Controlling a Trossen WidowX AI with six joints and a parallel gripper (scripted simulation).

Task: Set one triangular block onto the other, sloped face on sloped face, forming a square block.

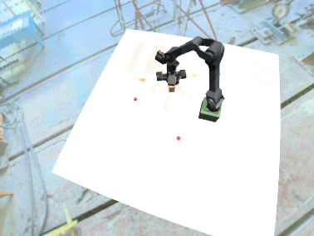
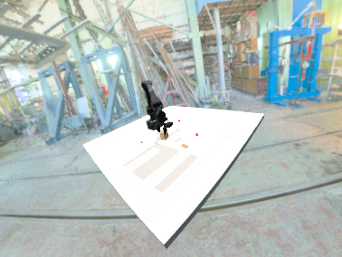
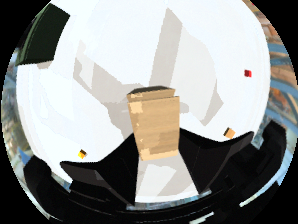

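Now: the tan triangular block 1 cm above my gripper tip.
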